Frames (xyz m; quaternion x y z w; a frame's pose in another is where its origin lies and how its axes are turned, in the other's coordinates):
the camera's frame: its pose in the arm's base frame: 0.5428 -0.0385 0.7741 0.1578 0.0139 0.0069 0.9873
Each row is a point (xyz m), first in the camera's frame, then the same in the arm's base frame.
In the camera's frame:
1: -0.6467 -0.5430 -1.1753
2: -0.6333 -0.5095 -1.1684
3: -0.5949 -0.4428 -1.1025
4: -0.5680 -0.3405 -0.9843
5: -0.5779 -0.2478 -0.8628
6: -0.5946 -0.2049 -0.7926
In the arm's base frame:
1: -0.1334 -0.2000 -0.4952
2: -0.1201 -0.1701 -0.4785
3: -0.0804 -0.1266 -0.3961
4: -0.0509 -0.0657 -0.2526
5: -0.0581 -0.0156 -0.1081
6: -0.0731 0.0030 -0.0276

